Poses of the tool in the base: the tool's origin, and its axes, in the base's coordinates. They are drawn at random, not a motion.
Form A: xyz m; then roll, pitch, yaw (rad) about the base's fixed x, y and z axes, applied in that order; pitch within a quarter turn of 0, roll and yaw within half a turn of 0.
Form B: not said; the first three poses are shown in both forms.
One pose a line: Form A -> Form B
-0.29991, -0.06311, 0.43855, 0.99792, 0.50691, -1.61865 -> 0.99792, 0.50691, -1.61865, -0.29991, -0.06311, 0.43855
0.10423, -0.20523, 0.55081, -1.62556, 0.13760, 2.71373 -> -1.62556, 0.13760, 2.71373, 0.10423, -0.20523, 0.55081
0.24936, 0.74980, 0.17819, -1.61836, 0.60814, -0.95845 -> -1.61836, 0.60814, -0.95845, 0.24936, 0.74980, 0.17819
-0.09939, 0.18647, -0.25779, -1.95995, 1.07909, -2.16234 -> -1.95995, 1.07909, -2.16234, -0.09939, 0.18647, -0.25779
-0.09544, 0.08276, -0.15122, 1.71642, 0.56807, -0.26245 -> 1.71642, 0.56807, -0.26245, -0.09544, 0.08276, -0.15122
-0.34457, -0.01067, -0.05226, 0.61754, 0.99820, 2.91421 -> 0.61754, 0.99820, 2.91421, -0.34457, -0.01067, -0.05226
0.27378, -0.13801, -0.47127, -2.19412, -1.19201, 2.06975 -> -2.19412, -1.19201, 2.06975, 0.27378, -0.13801, -0.47127
